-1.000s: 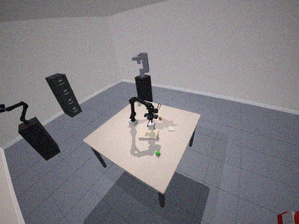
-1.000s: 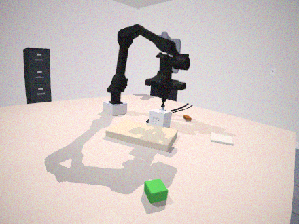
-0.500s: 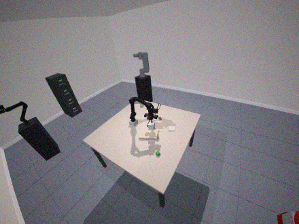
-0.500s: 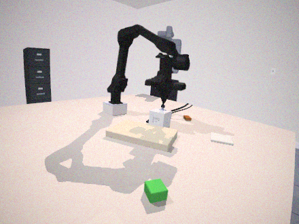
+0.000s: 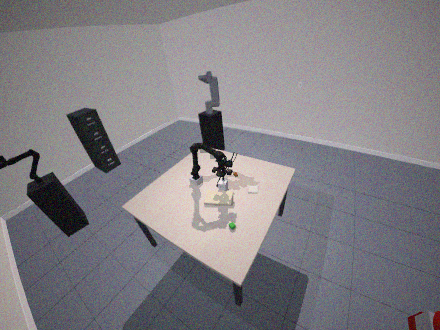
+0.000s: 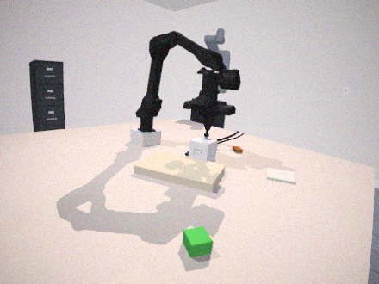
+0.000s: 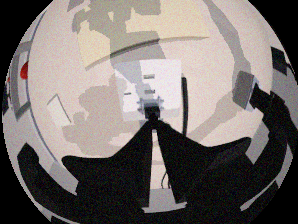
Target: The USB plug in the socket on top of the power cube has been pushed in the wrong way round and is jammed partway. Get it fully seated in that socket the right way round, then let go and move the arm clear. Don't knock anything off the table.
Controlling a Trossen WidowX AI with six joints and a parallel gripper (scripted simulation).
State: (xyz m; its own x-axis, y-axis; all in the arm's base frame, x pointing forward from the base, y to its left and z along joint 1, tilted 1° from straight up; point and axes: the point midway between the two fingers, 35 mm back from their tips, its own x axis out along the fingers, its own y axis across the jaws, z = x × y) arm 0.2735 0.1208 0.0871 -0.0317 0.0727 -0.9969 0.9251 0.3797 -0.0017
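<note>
The dark USB plug lies 1 cm below my gripper tip. From my gripper tip the other things lie so: orange piece: 2 cm behind, 21 cm to the left, 10 cm below; then flat white block: 25 cm ahead, 13 cm to the left, 11 cm below; then flat tan board: 8 cm ahead, 16 cm to the right, 10 cm below.
</note>
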